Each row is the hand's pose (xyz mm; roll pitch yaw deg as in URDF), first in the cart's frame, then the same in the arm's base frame.
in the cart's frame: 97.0 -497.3 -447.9 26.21 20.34 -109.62
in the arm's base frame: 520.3 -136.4 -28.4 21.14 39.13 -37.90
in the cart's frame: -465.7 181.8 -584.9 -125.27 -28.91 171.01
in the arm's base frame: -296.6 -489.2 39.9 -147.15 -27.59 -104.27
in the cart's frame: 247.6 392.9 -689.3 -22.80 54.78 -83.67
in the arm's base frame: -322.4 261.5 41.8 -7.03 72.93 4.95
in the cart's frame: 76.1 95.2 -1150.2 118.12 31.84 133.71
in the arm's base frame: -238.5 83.2 -498.2 102.30 18.83 -158.87
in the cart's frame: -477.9 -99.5 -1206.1 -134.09 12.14 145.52
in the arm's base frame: -232.0 -489.5 -639.1 -151.26 3.02 -142.50
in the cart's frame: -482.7 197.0 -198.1 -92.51 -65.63 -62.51
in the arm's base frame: -197.9 -552.4 409.2 -75.85 -48.44 -2.41
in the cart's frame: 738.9 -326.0 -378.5 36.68 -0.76 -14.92
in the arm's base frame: 563.7 513.1 121.4 55.82 1.68 59.50
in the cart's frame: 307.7 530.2 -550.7 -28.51 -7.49 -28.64
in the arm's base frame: -388.8 335.2 220.2 -10.55 -0.33 44.39
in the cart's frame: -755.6 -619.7 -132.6 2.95 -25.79 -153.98
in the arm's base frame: 490.4 -1026.3 191.6 -13.53 -14.23 -74.01
